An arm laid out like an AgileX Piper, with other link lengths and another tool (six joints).
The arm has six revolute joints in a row. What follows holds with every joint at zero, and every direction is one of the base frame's. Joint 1 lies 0.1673 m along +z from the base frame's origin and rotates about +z. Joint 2 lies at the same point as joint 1 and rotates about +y. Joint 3 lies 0.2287 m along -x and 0.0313 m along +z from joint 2 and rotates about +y. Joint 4 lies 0.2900 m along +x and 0.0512 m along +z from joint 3 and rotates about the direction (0.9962, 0, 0.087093). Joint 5 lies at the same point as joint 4 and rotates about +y. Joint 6 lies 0.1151 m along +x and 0.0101 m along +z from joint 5 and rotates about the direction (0.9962, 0, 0.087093). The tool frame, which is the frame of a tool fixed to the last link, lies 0.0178 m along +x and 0.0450 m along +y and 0.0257 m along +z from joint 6; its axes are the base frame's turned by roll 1.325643, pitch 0.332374 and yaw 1.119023 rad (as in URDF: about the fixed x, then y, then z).
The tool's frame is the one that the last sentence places.
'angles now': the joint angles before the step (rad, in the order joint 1, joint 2, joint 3, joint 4, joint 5, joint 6). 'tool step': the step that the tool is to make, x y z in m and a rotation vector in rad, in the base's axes. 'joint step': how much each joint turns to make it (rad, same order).
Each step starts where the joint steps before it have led.
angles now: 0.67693, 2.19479, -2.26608, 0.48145, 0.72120, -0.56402
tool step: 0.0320, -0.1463, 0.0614, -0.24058, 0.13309, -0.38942
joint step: -0.22233, -0.22623, -0.01306, -0.37394, 0.42483, 0.32158
